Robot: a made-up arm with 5 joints. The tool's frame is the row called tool.
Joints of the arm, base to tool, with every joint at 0 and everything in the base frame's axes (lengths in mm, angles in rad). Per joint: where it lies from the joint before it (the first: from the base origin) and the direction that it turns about. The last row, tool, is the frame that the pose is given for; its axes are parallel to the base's.
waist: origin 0.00 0.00 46.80 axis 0 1 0
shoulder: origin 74.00 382.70 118.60 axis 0 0 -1
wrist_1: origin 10.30 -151.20 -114.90 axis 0 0 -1
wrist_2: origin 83.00 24.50 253.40 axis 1 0 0
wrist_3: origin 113.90 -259.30 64.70 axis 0 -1 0
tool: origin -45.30 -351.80 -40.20
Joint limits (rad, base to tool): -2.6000..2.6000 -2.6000..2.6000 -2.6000..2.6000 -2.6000..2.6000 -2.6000..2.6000
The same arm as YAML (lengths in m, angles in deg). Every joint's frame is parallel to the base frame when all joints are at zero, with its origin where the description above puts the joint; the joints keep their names.
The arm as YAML. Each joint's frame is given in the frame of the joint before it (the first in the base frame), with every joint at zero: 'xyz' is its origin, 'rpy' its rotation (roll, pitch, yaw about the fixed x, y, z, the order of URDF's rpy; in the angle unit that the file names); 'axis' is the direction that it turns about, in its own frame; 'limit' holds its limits. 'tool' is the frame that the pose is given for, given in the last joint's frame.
units:
  length: m
  angle: deg
joints:
  - name: waist
    type: revolute
    origin:
      xyz: [0.0, 0.0, 0.0468]
      rpy: [0.0, 0.0, 0.0]
    axis: [0.0, 1.0, 0.0]
    limit:
      lower: -148.97
      upper: 148.97
  - name: shoulder
    type: revolute
    origin:
      xyz: [0.074, 0.3827, 0.1186]
      rpy: [0.0, 0.0, 0.0]
    axis: [0.0, 0.0, -1.0]
    limit:
      lower: -148.97
      upper: 148.97
  - name: wrist_1
    type: revolute
    origin:
      xyz: [0.0103, -0.1512, -0.1149]
      rpy: [0.0, 0.0, 0.0]
    axis: [0.0, 0.0, -1.0]
    limit:
      lower: -148.97
      upper: 148.97
  - name: wrist_2
    type: revolute
    origin:
      xyz: [0.083, 0.0245, 0.2534]
      rpy: [0.0, 0.0, 0.0]
    axis: [1.0, 0.0, 0.0]
    limit:
      lower: -148.97
      upper: 148.97
  - name: wrist_3
    type: revolute
    origin:
      xyz: [0.1139, -0.2593, 0.0647]
      rpy: [0.0, 0.0, 0.0]
    axis: [0.0, -1.0, 0.0]
    limit:
      lower: -148.97
      upper: 148.97
tool:
  origin:
    xyz: [-0.0453, -0.3518, -0.0402]
    rpy: [0.0, 0.0, 0.0]

